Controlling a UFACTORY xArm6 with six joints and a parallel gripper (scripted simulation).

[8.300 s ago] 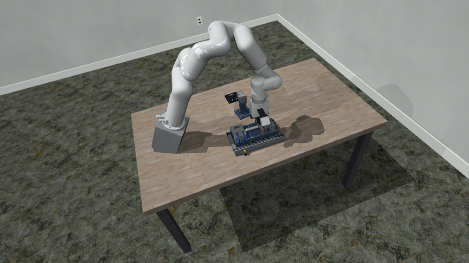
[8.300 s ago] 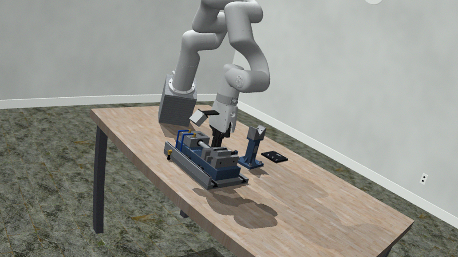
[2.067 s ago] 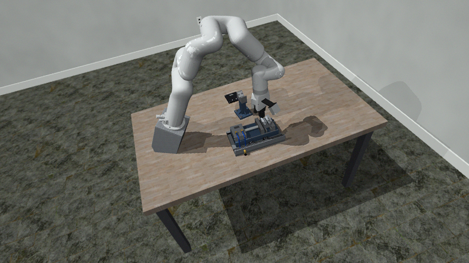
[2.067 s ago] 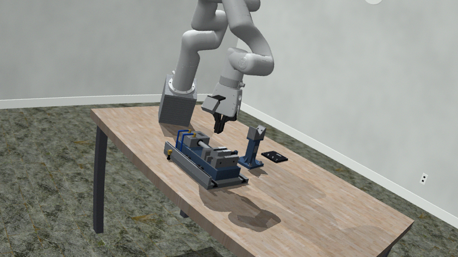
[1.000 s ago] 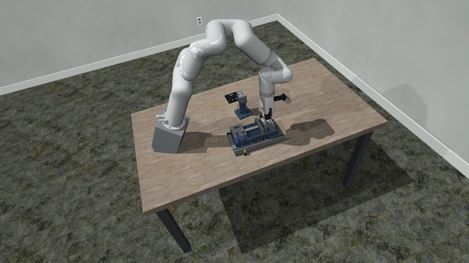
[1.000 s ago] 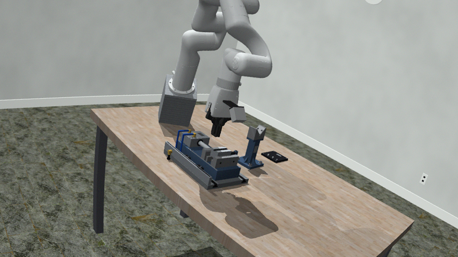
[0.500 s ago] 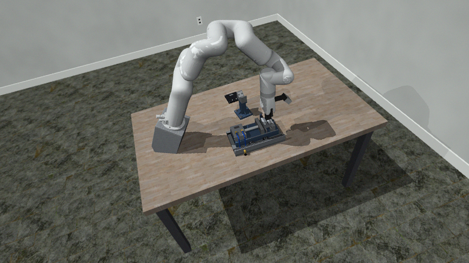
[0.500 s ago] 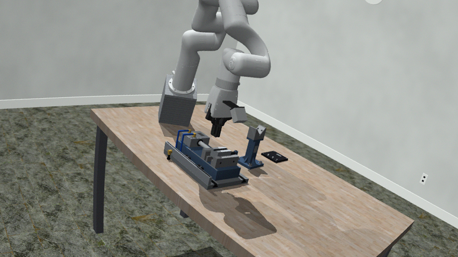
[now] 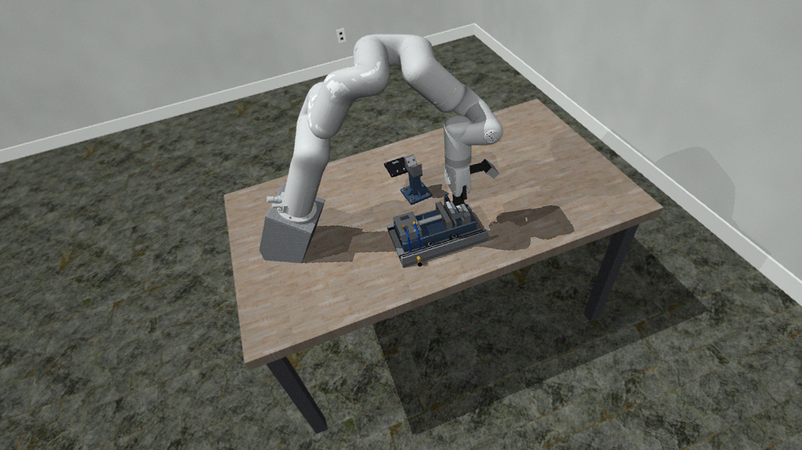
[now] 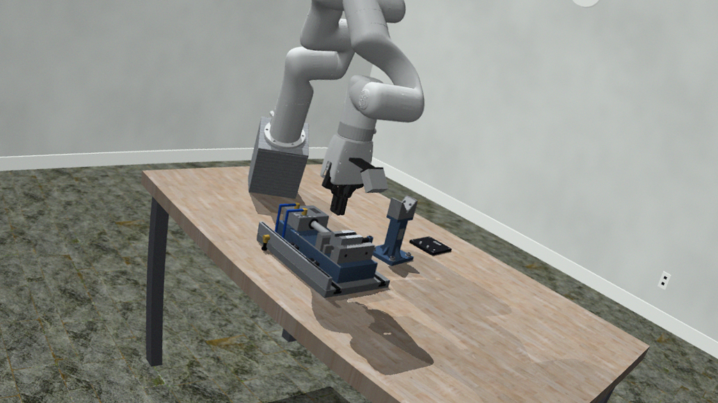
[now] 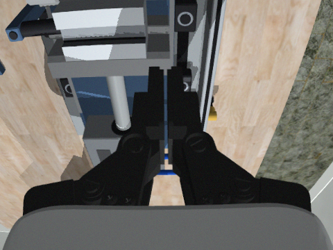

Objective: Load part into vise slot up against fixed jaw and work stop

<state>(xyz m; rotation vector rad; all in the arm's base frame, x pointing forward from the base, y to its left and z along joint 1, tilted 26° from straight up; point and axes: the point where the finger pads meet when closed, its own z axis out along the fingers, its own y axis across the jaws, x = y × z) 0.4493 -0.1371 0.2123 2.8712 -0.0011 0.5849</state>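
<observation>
Now: hand 4 cm to the right of the grey block and 8 cm above it. The rest, counted from my hand: dark work stop rod: 1 cm ahead, 9 cm to the left, 9 cm below; then fixed jaw: 3 cm ahead, 4 cm to the left, 11 cm below; then moving jaw: 3 cm behind, 5 cm to the left, 11 cm below.
</observation>
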